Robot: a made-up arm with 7 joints.
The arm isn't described. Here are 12 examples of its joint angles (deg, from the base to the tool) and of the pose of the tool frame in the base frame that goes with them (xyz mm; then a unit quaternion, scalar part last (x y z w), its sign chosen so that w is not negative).
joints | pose
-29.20 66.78 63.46 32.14 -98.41 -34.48 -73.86 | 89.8 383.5 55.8 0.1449 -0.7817 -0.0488 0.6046
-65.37 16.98 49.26 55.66 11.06 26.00 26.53 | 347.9 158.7 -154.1 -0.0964 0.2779 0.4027 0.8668
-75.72 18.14 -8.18 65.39 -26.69 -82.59 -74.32 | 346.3 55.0 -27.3 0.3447 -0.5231 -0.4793 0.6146
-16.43 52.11 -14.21 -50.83 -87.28 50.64 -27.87 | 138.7 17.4 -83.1 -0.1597 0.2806 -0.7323 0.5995
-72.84 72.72 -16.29 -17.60 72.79 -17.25 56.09 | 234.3 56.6 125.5 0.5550 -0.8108 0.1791 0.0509
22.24 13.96 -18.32 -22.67 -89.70 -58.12 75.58 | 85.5 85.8 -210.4 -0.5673 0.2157 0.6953 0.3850
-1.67 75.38 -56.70 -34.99 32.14 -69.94 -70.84 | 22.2 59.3 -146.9 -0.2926 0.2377 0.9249 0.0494
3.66 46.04 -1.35 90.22 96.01 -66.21 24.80 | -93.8 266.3 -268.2 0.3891 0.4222 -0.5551 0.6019
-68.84 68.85 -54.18 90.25 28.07 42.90 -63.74 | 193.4 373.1 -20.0 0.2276 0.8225 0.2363 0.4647
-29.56 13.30 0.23 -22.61 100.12 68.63 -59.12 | 215.4 102.5 -52.2 0.4218 0.3354 0.2362 0.8086
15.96 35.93 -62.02 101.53 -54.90 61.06 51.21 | -205.2 271.4 -187.4 -0.5721 -0.7467 -0.2568 0.2221
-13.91 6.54 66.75 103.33 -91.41 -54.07 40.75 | -63.6 75.2 -359.9 0.1974 -0.2081 -0.9462 0.1500
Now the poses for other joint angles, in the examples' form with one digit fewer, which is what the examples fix.
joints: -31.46 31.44 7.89 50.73 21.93 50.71 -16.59
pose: 206 237 -255 0.218 0.663 0.140 0.703
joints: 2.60 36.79 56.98 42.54 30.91 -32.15 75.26
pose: 54 345 -183 0.494 -0.138 0.726 0.459
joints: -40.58 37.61 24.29 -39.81 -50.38 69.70 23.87
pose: 215 102 25 0.052 -0.011 0.029 0.998
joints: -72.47 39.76 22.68 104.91 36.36 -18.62 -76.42
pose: 314 211 -166 0.079 0.351 -0.506 0.784
